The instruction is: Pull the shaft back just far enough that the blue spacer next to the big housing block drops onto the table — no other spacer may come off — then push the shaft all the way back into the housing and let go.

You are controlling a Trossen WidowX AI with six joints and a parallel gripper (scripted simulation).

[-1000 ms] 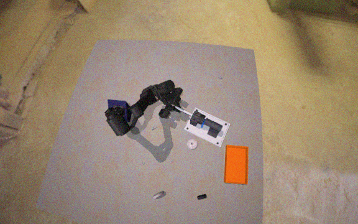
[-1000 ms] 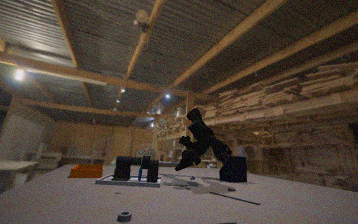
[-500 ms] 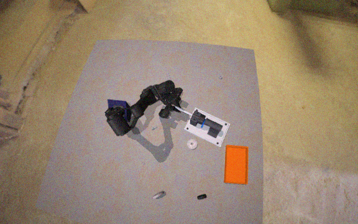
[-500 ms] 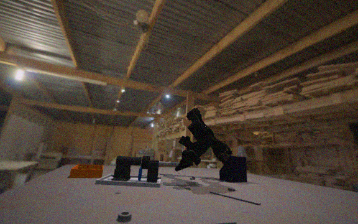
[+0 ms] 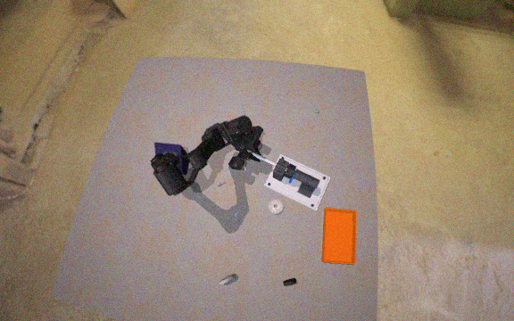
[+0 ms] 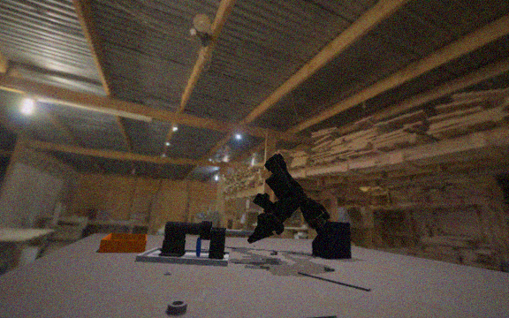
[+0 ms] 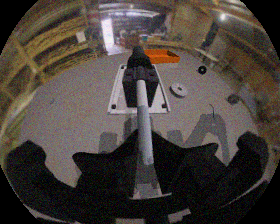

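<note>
My gripper tip is now 50 mm short of the shaft, 30 mm below it and 20 mm to the left of it. Also, from my gripper tip: blue spacer (130 mm ahead, 50 mm to the right, 20 mm below); grey cylinder (460 mm to the right, 70 mm behind, 20 mm below); orange tray (330 mm ahead, 270 mm to the right, 40 mm below).
</note>
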